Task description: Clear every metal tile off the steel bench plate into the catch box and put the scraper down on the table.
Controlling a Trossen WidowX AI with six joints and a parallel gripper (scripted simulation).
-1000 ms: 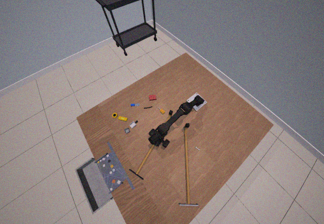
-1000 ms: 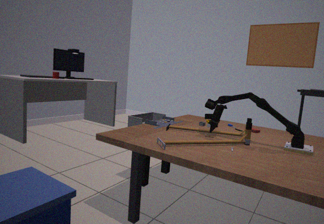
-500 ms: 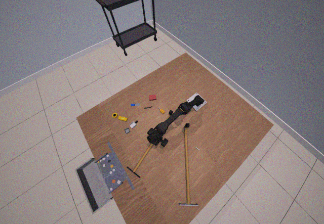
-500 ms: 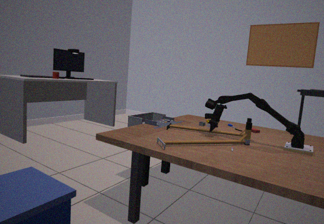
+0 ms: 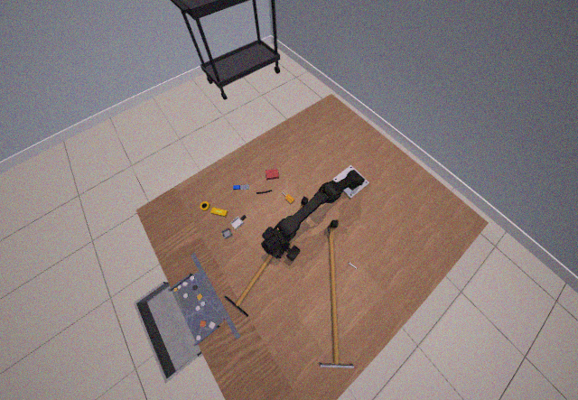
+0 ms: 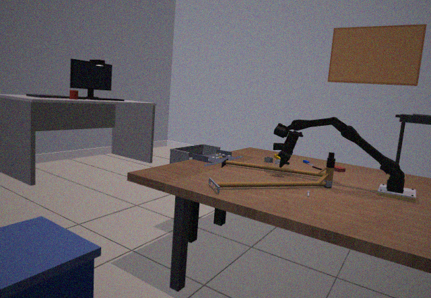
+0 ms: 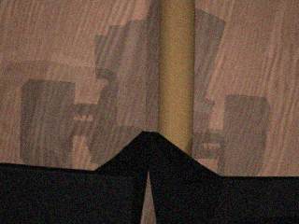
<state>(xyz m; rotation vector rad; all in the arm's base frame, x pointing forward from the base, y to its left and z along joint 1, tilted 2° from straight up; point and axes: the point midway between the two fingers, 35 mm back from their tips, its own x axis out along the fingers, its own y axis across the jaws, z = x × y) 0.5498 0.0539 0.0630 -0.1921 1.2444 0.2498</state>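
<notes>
The long scraper is 30 mm ahead of my gripper tip, 10 mm to the right of it and 30 mm above it. Also, from my gripper tip: scoop (90 mm ahead, 250 mm to the right, 30 mm below); grey box (180 mm ahead, 230 mm to the right, 30 mm below); yellow ribbed bit (210 mm behind, 210 mm to the right, 20 mm below).
</notes>
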